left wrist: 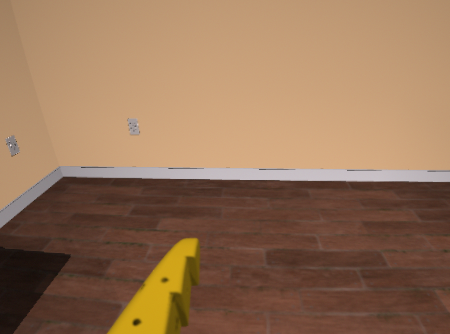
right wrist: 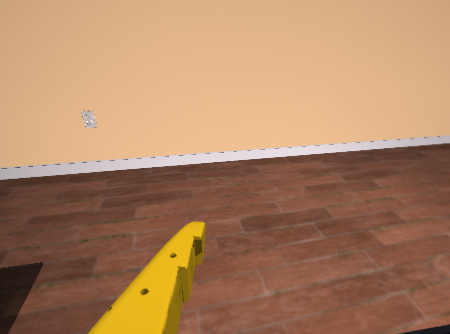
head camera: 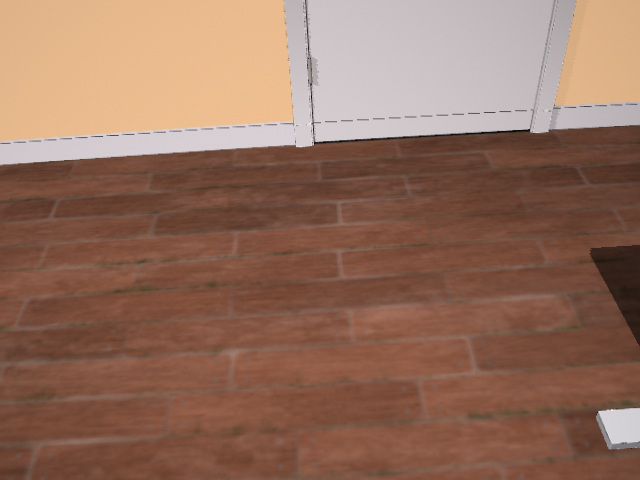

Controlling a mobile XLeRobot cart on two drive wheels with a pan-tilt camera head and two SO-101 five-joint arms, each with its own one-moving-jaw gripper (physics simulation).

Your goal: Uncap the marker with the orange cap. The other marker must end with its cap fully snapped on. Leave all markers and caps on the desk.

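Frame: origin at the left arm's base, x right, y down, z ahead, level; metres.
Seen in the pictures: left end effector, tool point: point(left wrist: 198, 255); right end effector, tool point: point(right wrist: 204, 237).
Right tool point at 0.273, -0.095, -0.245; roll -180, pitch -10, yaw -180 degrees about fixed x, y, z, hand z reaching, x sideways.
Offsets run from my right tool point to a thing's middle, as dx, dy, dz. "*": to the spot under its first point. Level surfaces: height alone.
No marker, cap or desk top shows in the head view or in either wrist view. My left gripper point(left wrist: 192, 252) shows one notched yellow jaw at the bottom of the left wrist view; its moving jaw is swung out of the picture, so it is fully open, with nothing against the jaw. My right gripper point(right wrist: 199, 237) shows one notched yellow jaw in the right wrist view and is fully open and empty too. Both jaws are seen against the distant floor.
A white foot end {* +0.424, +0.845, +1.012} point(head camera: 621, 427), like a desk leg's, enters the head view at the lower right, with a dark shadow point(head camera: 625, 284) above it. A white door point(head camera: 423, 62) stands in the orange wall point(head camera: 139, 62) beyond the brown plank floor {dy +0.870} point(head camera: 289, 320). Wall outlets {+0.677, +0.470, -1.529} point(left wrist: 133, 126) point(right wrist: 89, 119) show in the wrist views.
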